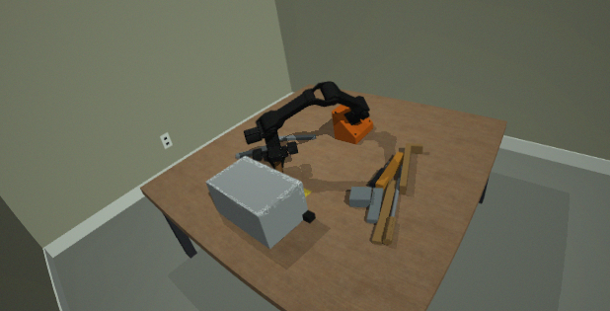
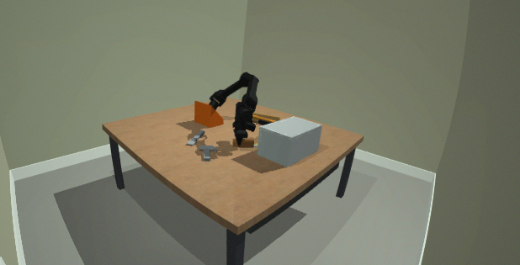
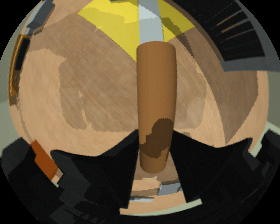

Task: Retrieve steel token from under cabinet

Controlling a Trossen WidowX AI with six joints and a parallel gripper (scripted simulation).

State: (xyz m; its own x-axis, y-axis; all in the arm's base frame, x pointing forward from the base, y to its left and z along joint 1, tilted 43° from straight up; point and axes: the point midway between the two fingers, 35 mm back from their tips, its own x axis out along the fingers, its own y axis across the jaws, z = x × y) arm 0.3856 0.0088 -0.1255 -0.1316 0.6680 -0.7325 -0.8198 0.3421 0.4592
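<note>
The grey t-piece is 20 mm behind my gripper tip and 200 mm to the right of it. From my gripper tip the other things lie so: grey block: 60 mm behind, 400 mm to the left, 10 mm above; then wooden stick: 70 mm behind, 500 mm to the left; then orange bar: 250 mm behind, 400 mm to the left, 10 mm above.
</note>
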